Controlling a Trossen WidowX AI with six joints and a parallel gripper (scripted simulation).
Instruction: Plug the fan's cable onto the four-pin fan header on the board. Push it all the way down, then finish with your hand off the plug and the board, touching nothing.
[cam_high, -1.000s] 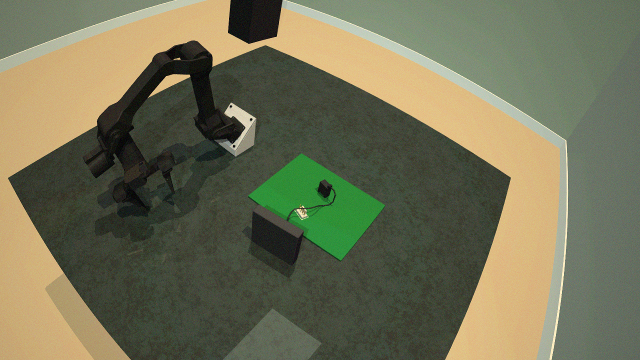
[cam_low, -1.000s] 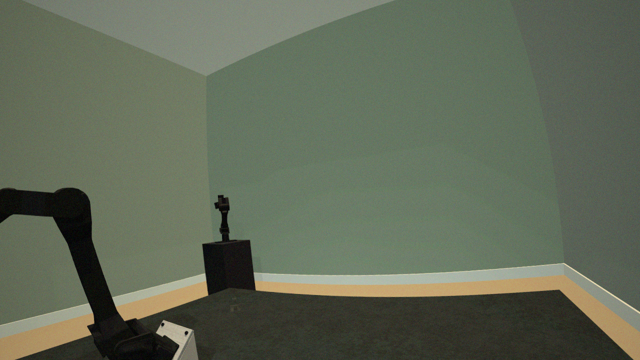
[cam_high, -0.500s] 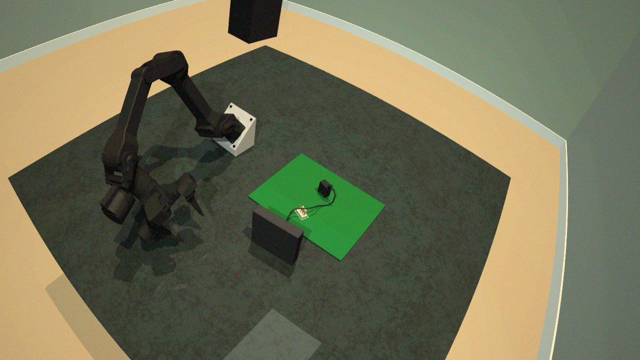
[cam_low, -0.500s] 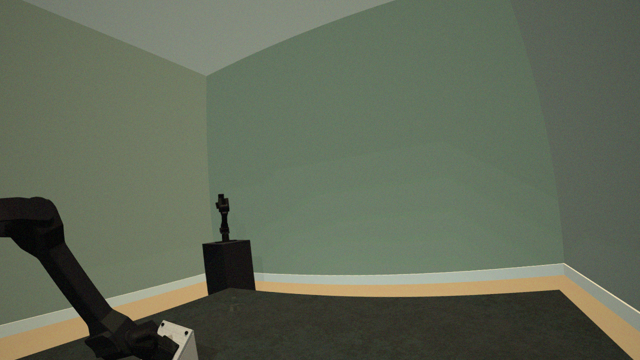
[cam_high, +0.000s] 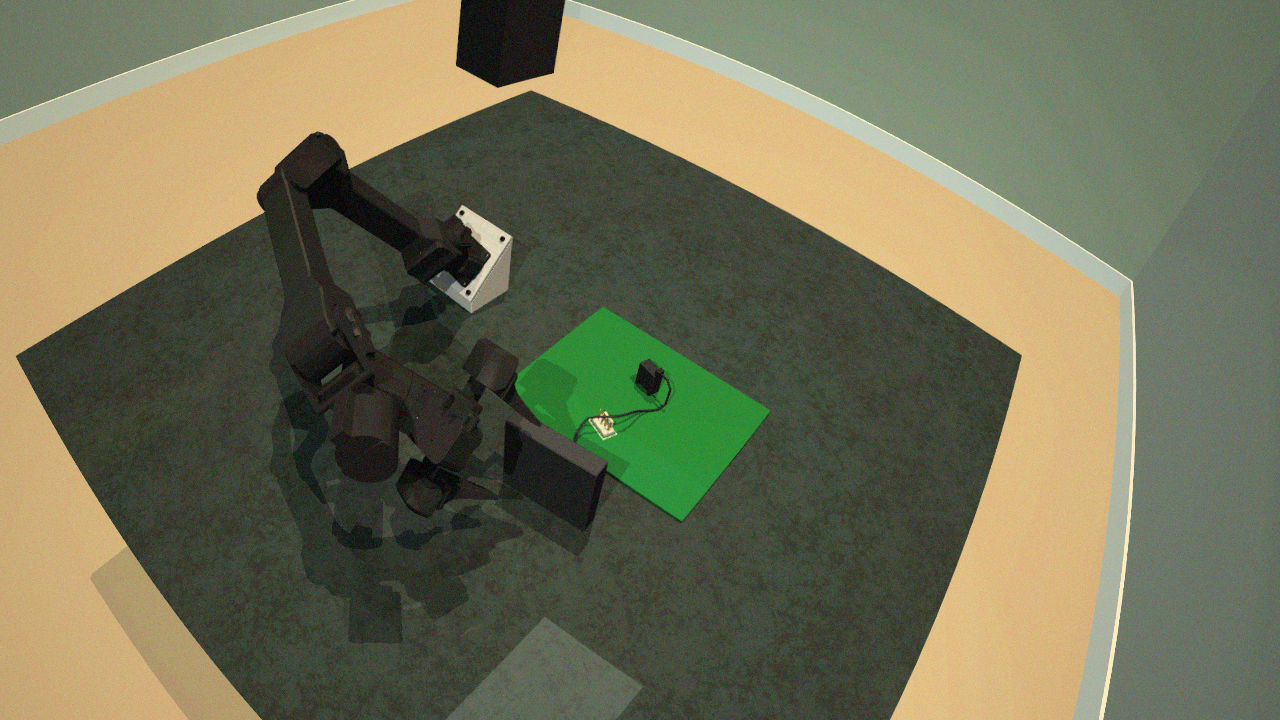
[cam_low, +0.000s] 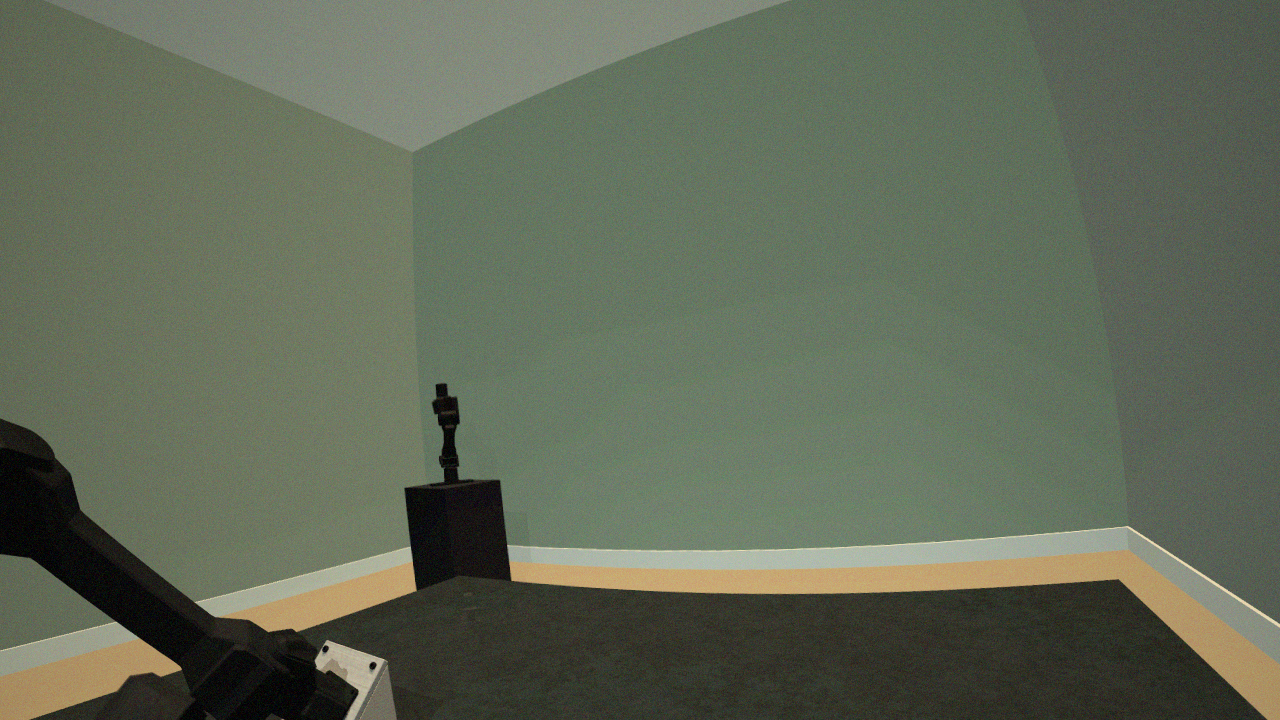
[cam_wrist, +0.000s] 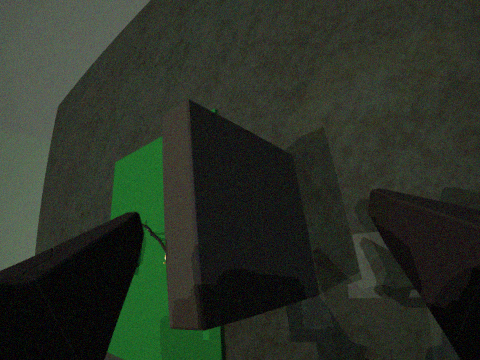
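Now: the black fan plug 280 mm to the left of my gripper tip, 100 mm below it and 40 mm behind it. From my gripper tip the other things lie so: pale four-pin header 180 mm to the left, 120 mm below, 30 mm behind; then dark fan block 60 mm to the left, 60 mm below; then green board 250 mm to the left, 130 mm below, 30 mm behind.
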